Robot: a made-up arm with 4 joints.
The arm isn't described. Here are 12 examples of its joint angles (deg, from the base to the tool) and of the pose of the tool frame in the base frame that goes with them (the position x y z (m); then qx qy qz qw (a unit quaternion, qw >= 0)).
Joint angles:
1: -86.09 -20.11 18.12 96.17
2: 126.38 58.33 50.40 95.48
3: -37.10 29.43 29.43 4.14
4: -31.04 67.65 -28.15 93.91
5: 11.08 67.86 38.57 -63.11
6: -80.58 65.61 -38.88 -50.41
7: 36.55 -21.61 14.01 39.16
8: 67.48 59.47 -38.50 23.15
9: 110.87 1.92 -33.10 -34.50
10: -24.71 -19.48 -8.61 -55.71
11: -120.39 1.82 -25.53 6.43
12: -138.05 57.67 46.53 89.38
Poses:
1: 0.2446 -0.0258 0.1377 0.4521 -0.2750 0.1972 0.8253
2: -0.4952 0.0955 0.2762 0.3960 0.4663 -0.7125 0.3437
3: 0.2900 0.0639 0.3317 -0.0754 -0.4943 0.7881 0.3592
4: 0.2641 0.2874 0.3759 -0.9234 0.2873 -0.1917 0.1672
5: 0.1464 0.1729 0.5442 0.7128 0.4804 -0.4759 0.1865
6: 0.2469 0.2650 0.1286 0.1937 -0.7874 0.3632 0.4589
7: -0.1668 -0.0011 0.5318 -0.4214 -0.7564 0.4600 0.1968
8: -0.2798 0.2535 0.5130 -0.0896 0.4391 -0.6643 0.5982
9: -0.4120 0.1411 0.2900 0.6660 0.4597 0.1181 0.5754
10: 0.1894 0.0617 0.4212 -0.6994 -0.2979 0.5943 0.2625
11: 0.1018 0.1118 -0.0913 0.4212 -0.3260 0.4506 0.7165
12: -0.0745 0.1021 -0.2026 0.8007 0.0308 -0.1569 0.5773
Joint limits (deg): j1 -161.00..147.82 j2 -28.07..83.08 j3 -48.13..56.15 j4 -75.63..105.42
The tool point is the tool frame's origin. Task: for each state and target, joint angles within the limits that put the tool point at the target. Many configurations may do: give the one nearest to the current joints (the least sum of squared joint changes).
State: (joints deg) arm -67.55 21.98 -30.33 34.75
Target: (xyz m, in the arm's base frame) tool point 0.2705 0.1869 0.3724
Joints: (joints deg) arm -34.64 25.32 -40.52 8.55
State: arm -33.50 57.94 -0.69 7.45
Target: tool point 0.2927 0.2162 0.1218
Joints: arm -66.71 63.64 0.74 8.07
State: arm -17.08 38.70 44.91 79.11
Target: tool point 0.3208 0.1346 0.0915
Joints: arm -66.20 49.13 19.50 76.52
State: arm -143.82 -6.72 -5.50 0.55
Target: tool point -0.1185 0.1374 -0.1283
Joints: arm -155.22 11.75 -25.40 -12.04
